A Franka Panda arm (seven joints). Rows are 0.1 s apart.
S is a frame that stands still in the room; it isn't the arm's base.
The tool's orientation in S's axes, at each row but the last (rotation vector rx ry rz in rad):
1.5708, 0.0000, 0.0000
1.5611, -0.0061, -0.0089
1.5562, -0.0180, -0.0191
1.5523, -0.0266, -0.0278
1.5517, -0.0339, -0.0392
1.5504, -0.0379, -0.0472
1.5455, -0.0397, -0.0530
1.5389, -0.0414, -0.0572
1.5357, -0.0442, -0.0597
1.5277, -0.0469, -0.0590
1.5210, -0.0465, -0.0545
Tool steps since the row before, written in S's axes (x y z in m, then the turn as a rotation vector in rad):
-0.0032, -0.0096, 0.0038, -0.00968, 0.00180, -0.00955
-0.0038, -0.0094, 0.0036, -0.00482, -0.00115, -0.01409
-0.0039, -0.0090, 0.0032, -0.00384, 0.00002, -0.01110
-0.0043, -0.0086, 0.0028, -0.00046, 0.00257, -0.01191
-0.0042, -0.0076, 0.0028, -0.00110, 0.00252, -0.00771
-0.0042, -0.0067, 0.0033, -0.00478, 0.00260, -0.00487
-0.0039, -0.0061, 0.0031, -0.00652, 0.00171, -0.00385
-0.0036, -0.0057, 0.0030, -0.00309, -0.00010, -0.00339
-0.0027, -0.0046, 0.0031, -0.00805, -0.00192, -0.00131
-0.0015, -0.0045, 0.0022, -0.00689, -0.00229, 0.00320
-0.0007, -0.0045, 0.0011, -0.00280, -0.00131, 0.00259
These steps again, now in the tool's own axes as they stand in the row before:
-0.0032, 0.0038, 0.0096, -0.00968, -0.00955, -0.00180
-0.0037, 0.0035, 0.0095, -0.00478, -0.01411, 0.00106
-0.0037, 0.0031, 0.0091, -0.00383, -0.01110, -0.00009
-0.0040, 0.0026, 0.0088, -0.00054, -0.01186, -0.00277
-0.0038, 0.0026, 0.0078, -0.00119, -0.00767, -0.00261
-0.0038, 0.0031, 0.0070, -0.00489, -0.00485, -0.00243
-0.0036, 0.0029, 0.0064, -0.00658, -0.00387, -0.00142
-0.0033, 0.0028, 0.0060, -0.00305, -0.00343, 0.00019
-0.0024, 0.0029, 0.0049, -0.00789, -0.00146, 0.00240
-0.0012, 0.0020, 0.0047, -0.00674, 0.00304, 0.00288
-0.0004, 0.0009, 0.0046, -0.00272, 0.00250, 0.00161

